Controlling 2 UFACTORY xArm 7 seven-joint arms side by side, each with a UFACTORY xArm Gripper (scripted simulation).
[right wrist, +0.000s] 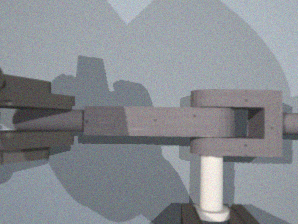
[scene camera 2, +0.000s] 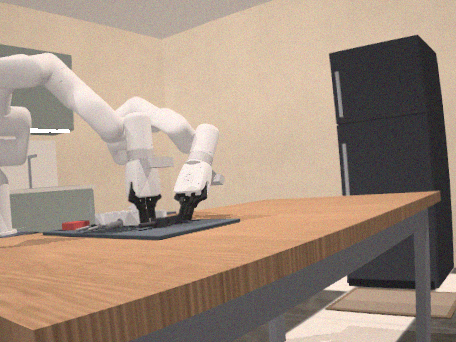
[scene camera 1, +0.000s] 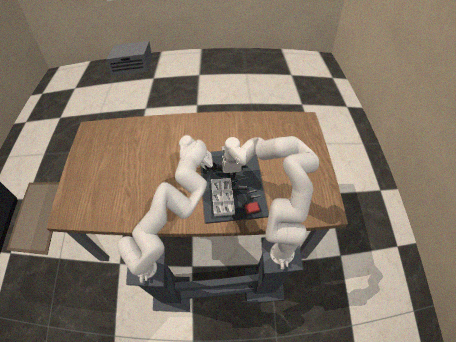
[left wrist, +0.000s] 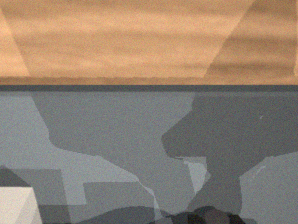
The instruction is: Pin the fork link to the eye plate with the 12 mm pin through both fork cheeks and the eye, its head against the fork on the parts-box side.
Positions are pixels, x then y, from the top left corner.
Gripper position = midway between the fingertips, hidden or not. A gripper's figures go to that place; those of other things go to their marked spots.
Labels:
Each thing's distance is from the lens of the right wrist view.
my left gripper (right wrist: 57, 120): 16 cm
eye plate (right wrist: 94, 120): 14 cm

